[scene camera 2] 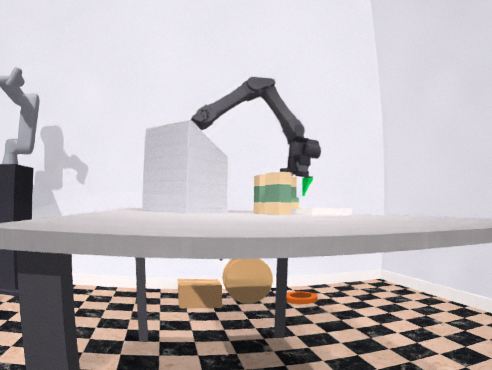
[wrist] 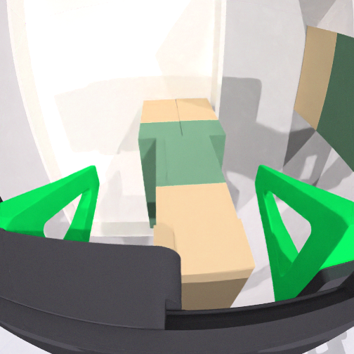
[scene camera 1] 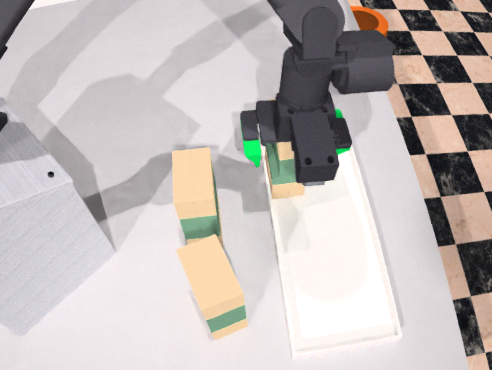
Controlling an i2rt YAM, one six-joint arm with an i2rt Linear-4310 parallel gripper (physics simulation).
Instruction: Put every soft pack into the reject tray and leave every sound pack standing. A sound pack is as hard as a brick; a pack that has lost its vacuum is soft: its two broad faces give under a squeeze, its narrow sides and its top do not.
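Frame: origin at the arm's base, x ahead, y right, z down, level; metres.
Seen in the pictures: gripper, between the fingertips: point(scene camera 2: 292, 195) point(scene camera 1: 289, 160); arm's base, origin of its link: point(scene camera 2: 186, 142).
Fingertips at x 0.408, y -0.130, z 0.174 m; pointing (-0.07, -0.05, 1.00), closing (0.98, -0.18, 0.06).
Note:
Offsets run from my fingertips to a thing's top centre. "spot": to the spot under its first point.
My gripper point(scene camera 1: 298, 156) point(wrist: 176, 174) is open, its green fingers wide apart on either side of a tan pack with a green band @[dx -0.010, dy -0.019, dz -0.011 m] point(scene camera 1: 283, 171) point(wrist: 200, 225), touching neither side in the wrist view. This pack is at the left long wall of the white reject tray @[spot: dx +0.085, dy +0.259, dz +0.051 m] point(scene camera 1: 347, 346) point(scene camera 2: 335, 211) point(wrist: 219, 50), near its far end; its foot is partly hidden, and whether it rests on the wall is unclear. Two similar packs stand upright on the table left of the tray: one farther back @[spot: dx -0.122, dy +0.085, dz -0.067 m] point(scene camera 1: 192, 180) point(scene camera 2: 258, 194) point(wrist: 330, 90), one nearer @[dx -0.089, dy +0.205, dz -0.067 m] point(scene camera 1: 212, 275) point(scene camera 2: 278, 192). Softness does not show.
A large grey block point(scene camera 1: 45, 240) point(scene camera 2: 170, 170) stands on the table point(scene camera 2: 240, 245) to the left of the packs. An orange ring-shaped object point(scene camera 1: 384, 24) point(scene camera 2: 301, 302), a brown box point(scene camera 2: 200, 294) and a round tan object point(scene camera 2: 247, 280) are on the floor.

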